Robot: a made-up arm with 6 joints. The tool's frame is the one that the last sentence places. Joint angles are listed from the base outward.
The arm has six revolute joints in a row. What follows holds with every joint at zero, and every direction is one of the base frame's.
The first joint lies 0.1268 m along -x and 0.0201 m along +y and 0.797 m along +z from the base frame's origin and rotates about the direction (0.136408, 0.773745, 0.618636), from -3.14 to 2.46 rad.
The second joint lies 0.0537 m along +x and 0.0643 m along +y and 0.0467 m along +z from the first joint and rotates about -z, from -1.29 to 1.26 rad.
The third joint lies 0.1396 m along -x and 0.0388 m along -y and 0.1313 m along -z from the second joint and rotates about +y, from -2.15 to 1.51 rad.
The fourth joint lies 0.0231 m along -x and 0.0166 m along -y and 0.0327 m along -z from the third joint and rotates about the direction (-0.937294, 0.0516, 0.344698), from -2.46 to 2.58 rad.
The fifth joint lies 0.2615 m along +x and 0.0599 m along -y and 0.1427 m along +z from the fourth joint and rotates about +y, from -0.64 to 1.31 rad.
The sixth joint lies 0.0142 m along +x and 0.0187 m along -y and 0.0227 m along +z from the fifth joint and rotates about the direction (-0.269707, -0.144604, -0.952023), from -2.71 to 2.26 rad.
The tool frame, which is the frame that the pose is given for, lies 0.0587 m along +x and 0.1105 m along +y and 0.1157 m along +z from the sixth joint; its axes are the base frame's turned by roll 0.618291, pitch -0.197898 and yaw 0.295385 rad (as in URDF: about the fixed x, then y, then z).
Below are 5 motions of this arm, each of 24 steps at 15 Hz.
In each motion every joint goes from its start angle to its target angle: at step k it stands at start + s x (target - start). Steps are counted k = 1, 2, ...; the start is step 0. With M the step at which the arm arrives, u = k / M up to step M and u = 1 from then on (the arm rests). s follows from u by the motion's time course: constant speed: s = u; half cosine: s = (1 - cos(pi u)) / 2; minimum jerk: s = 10 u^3 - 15 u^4 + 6 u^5.
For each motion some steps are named. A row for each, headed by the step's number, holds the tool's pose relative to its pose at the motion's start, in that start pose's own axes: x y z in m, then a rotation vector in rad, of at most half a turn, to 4 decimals.
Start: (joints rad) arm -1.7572 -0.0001 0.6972 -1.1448 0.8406 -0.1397
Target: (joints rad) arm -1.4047 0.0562 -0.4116 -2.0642 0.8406 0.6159
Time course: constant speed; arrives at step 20
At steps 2, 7, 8, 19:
2: -0.0080 0.0019 0.0039 0.0087 -0.0060 0.0545
7: -0.0124 -0.0005 0.0106 0.0565 0.0062 0.1720
8: -0.0104 -0.0018 0.0110 0.0696 0.0136 0.1919
19: 0.0642 -0.0103 -0.0293 0.2440 0.2089 0.3195

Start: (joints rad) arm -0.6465 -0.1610 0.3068 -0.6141 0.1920 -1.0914
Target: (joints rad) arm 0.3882 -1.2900 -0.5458 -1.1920 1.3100 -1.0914
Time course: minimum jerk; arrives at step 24
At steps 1, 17, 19, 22, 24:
1: 0.0002 -0.0002 0.0002 0.0015 0.0007 0.0000
17: 0.2101 -0.4357 -0.1624 2.2019 0.8099 0.1390
19: 0.2185 -0.4555 -0.2320 2.4517 0.8980 0.2047
22: 0.2225 -0.4609 -0.2809 2.6194 0.9594 0.2628
24: 0.2228 -0.4610 -0.2851 2.6336 0.9647 0.2684

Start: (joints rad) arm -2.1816 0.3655 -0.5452 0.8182 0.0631 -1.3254
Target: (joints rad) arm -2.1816 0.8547 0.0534 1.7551 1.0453 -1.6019
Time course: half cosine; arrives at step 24
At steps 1, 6, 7, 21, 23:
1: 0.0017 -0.0016 0.0008 0.0080 0.0026 -0.0036
6: 0.0571 -0.0620 0.0186 0.2724 0.0806 -0.1240
7: 0.0748 -0.0853 0.0213 0.3637 0.1043 -0.1653
21: 0.2294 -0.4296 -0.1727 1.6714 0.3265 -0.8294
23: 0.2316 -0.4381 -0.1886 1.7197 0.3327 -0.8615

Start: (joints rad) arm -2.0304 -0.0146 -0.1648 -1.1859 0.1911 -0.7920
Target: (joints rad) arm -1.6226 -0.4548 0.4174 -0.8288 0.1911 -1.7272
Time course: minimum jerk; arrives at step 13
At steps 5, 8, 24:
5: 0.0306 -0.0813 0.0128 0.2932 0.1842 -0.1350
8: 0.0444 -0.2197 0.0061 0.8207 0.3628 -0.2913
24: 0.0263 -0.3230 -0.0223 1.2446 0.4015 -0.3735

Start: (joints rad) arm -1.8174 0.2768 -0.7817 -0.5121 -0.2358 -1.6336
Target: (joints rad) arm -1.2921 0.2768 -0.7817 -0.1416 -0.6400 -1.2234
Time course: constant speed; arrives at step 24
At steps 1, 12, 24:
1: 0.0031 -0.0064 0.0015 0.0013 -0.0015 -0.0144
12: 0.0331 -0.0761 0.0083 0.0111 -0.0023 -0.1399
24: 0.0587 -0.1434 -0.0034 0.0113 0.0083 -0.2045

